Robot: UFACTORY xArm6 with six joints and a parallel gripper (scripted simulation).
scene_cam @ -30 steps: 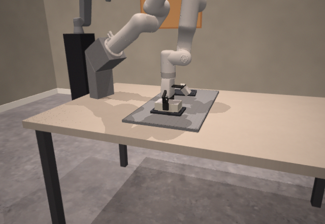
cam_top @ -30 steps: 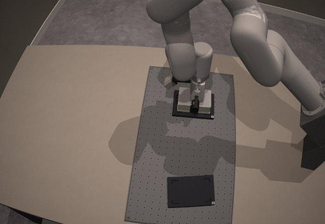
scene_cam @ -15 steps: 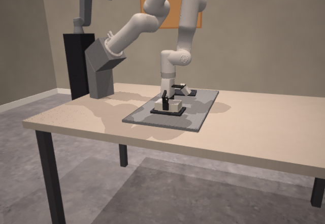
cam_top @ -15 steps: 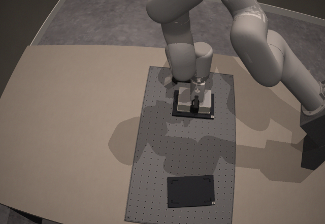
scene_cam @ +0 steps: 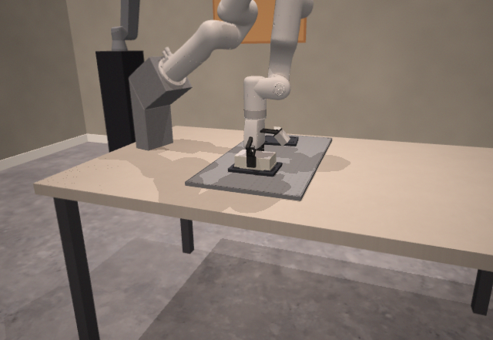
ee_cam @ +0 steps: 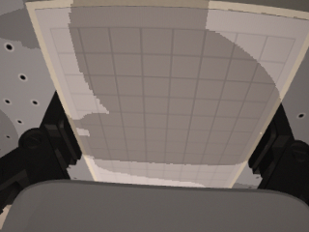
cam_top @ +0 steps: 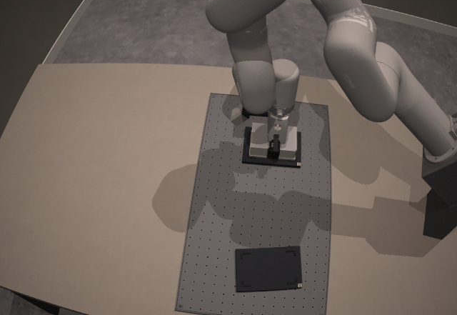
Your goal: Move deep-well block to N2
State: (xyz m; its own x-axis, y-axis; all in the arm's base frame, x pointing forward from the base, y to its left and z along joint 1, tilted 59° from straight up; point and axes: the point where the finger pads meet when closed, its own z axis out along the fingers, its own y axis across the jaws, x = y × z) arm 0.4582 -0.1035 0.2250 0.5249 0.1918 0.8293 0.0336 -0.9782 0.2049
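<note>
Now: hand 2 cm above the plate nest N1. Also, from my hand: plate nest N2: 37 cm to the left, 4 cm behind, 2 cm below; white corner mark: 41 cm to the left, 12 cm behind, 2 cm below; 96-well deep-well block: right at my hand.
</note>
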